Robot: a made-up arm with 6 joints. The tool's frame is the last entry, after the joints. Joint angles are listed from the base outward. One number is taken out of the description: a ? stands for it. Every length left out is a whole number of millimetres.
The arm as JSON. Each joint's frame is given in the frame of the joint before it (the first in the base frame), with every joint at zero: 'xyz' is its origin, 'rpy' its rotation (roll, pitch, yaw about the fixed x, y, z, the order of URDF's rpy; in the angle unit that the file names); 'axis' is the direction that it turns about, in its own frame. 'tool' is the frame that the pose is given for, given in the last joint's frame.
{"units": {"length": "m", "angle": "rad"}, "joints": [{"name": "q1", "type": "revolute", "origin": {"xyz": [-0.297, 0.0, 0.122], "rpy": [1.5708, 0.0, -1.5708]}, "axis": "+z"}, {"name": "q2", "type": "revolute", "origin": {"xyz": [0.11, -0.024, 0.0], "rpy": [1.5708, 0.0, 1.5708]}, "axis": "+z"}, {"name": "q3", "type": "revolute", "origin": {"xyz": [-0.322, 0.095, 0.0], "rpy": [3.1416, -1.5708, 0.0]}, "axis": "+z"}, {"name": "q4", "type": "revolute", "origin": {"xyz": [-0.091, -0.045, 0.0], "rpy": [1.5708, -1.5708, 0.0]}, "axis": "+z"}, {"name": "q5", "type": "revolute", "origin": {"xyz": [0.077, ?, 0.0], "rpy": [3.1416, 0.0, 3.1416]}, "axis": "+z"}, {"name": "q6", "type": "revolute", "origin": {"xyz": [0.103, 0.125, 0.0], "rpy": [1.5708, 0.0, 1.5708]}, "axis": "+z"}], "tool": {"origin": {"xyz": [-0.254, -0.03, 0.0], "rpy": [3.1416, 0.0, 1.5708]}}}
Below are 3 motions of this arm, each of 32 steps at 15 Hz.
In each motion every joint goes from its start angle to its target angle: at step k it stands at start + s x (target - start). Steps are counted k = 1, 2, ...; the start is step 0. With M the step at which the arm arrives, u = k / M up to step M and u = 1 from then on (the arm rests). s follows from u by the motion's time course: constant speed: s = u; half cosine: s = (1 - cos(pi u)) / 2; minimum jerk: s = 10 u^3 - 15 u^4 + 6 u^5.
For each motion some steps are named. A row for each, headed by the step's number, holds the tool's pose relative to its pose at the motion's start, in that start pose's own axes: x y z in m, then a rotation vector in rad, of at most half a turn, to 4 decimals.
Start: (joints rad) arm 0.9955 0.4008 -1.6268 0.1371 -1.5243 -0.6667
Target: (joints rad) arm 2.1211 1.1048 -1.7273 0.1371 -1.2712 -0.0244
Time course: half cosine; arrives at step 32
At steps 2, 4, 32:
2: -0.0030 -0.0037 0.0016 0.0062 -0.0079 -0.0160
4: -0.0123 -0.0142 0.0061 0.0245 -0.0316 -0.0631
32: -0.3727 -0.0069 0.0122 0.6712 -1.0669 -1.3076

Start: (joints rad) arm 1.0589 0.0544 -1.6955 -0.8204 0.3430 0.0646
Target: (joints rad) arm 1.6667 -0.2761 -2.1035 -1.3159 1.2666 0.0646
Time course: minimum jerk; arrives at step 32
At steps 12, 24, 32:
12: 0.0582 0.0527 0.0078 0.3387 -0.1251 0.1544
24: 0.0853 0.2141 0.1075 1.1163 -0.1987 0.7244
32: 0.0700 0.2359 0.1314 1.2392 -0.1718 0.8450

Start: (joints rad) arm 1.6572 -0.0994 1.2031 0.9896 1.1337 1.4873
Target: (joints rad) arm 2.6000 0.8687 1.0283 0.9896 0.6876 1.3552
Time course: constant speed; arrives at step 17
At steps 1, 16, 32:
1: 0.0521 -0.0199 -0.0213 -0.0372 -0.0965 -0.0103
16: 0.9168 -0.3748 0.3549 -0.6323 -1.4750 0.3084
32: 0.9623 -0.3756 0.4180 -0.6651 -1.5567 0.3619

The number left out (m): 0.367
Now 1 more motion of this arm.
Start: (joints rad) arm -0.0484 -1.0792 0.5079 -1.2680 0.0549 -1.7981
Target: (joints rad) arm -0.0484 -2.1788 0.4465 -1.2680 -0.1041 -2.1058
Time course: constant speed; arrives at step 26
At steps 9, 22, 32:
9: -0.0018 -0.0680 0.0304 0.0327 -0.1413 -0.2211
22: -0.0557 -0.1610 0.0631 0.0879 -0.3531 -0.5381
32: -0.0829 -0.1845 0.0683 0.1061 -0.4214 -0.6345

